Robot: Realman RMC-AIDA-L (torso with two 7-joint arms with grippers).
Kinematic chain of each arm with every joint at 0, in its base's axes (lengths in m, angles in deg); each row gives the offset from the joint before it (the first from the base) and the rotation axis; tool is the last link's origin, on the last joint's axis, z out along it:
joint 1: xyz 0 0 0.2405 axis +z
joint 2: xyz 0 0 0 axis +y
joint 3: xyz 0 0 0.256 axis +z
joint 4: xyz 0 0 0 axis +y
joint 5: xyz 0 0 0.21 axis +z
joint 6: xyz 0 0 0 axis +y
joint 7: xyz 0 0 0.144 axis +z
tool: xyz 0 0 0
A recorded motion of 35 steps. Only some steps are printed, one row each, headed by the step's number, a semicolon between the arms.
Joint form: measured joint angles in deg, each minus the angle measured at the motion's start. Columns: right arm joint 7, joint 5, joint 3, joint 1, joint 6, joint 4, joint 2; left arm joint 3, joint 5, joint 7, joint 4, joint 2, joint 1, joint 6.
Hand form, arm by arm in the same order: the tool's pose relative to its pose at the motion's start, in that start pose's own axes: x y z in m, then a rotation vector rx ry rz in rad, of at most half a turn. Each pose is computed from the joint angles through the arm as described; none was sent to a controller.
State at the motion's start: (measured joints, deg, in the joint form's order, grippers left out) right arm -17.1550 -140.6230 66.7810 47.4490 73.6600 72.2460 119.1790; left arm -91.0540 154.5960 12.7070 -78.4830 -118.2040 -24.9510 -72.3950
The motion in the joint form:
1: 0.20 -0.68 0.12 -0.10 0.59 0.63 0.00; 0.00 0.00 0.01 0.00 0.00 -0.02 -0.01
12: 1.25 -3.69 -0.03 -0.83 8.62 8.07 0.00; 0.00 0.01 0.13 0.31 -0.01 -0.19 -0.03
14: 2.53 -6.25 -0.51 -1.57 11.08 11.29 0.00; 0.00 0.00 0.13 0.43 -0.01 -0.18 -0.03
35: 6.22 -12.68 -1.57 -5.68 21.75 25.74 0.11; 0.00 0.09 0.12 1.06 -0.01 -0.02 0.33
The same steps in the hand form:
1: 0.0001 -0.0004 -0.0018 0.0082 0.0037 -0.0032; 0.0001 0.0001 0.0000 0.0000 0.0000 0.0004
12: 0.0016 0.0115 -0.0209 0.0267 0.0545 -0.0632; 0.0001 0.0002 0.0007 -0.0006 -0.0034 0.0027
14: 0.0037 0.0136 -0.0279 0.0609 0.0697 -0.0741; -0.0004 0.0000 0.0011 -0.0009 -0.0054 0.0016
35: 0.0149 0.0305 -0.0614 0.1419 0.0935 -0.0946; -0.0030 -0.0015 0.0033 0.0012 -0.0113 -0.0047

